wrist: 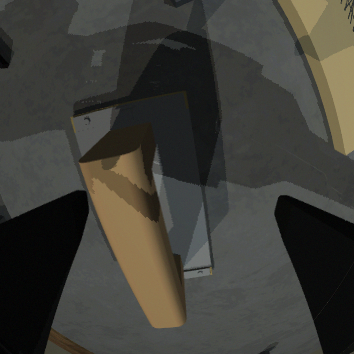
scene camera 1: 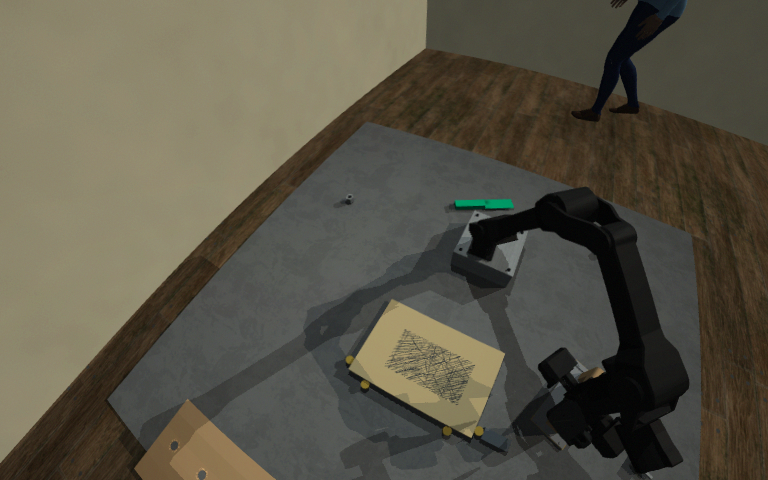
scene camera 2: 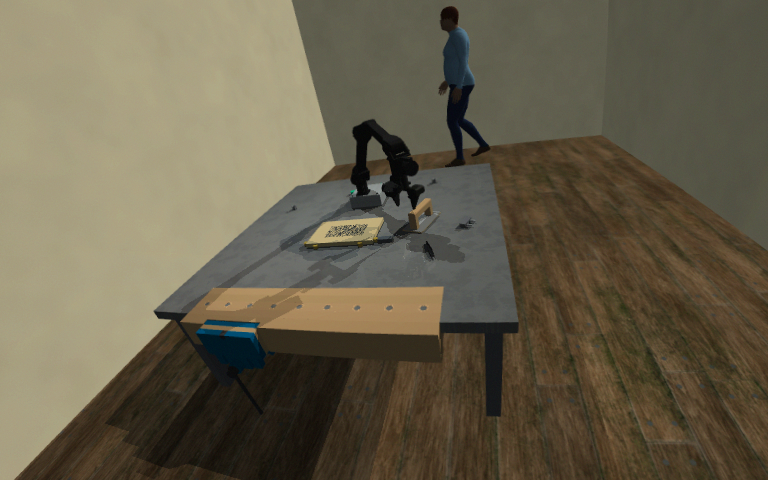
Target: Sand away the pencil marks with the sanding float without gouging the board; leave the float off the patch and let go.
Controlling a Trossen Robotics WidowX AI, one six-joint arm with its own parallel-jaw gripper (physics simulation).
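Seen in the pictures: gripper, fingertip midpoint: (wrist: 184,203) (scene camera 2: 406,207); arm's base, origin of the base link: (scene camera 1: 482,247) (scene camera 2: 363,192).
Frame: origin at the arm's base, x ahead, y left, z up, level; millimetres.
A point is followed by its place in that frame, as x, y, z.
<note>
The sanding float (scene camera 1: 591,373) @[217, 322, 2] (scene camera 2: 420,213) @[310, 316, -5] (wrist: 132,230) @[306, 298, 15], a flat metal plate with a tan handle, lies on the grey table beside the board. My gripper (scene camera 2: 406,204) @[312, 263, 28] (wrist: 184,203) @[312, 263, 28] is open and empty, above the float. In the wrist view the handle shows between the two fingers, nearer the left one and slanted. The arm hides much of the float in scene camera 1. The pale yellow board (scene camera 1: 376,345) @[336, -142, -42] (scene camera 2: 374,225) @[304, 112, -42] (wrist: 340,90) @[287, 122, -42] lies flat. Dark pencil marks (scene camera 1: 433,365) @[322, -5, -41] (scene camera 2: 346,229) @[316, -13, -41] cover a patch in its middle.
Yellow pegs (scene camera 1: 364,384) @[426, -125, -46] stand along the board's edge, with a dark grey block (scene camera 1: 494,439) @[414, 172, -46] (scene camera 2: 385,239) @[424, 179, -48] at one corner. A black tool (scene camera 2: 428,249) @[526, 354, -51] and a small metal part (scene camera 2: 467,223) @[349, 500, -51] lie near the float. A green bar (scene camera 1: 484,204) @[-196, -38, -44] lies behind the arm base (scene camera 1: 481,272) @[49, 20, -38].
</note>
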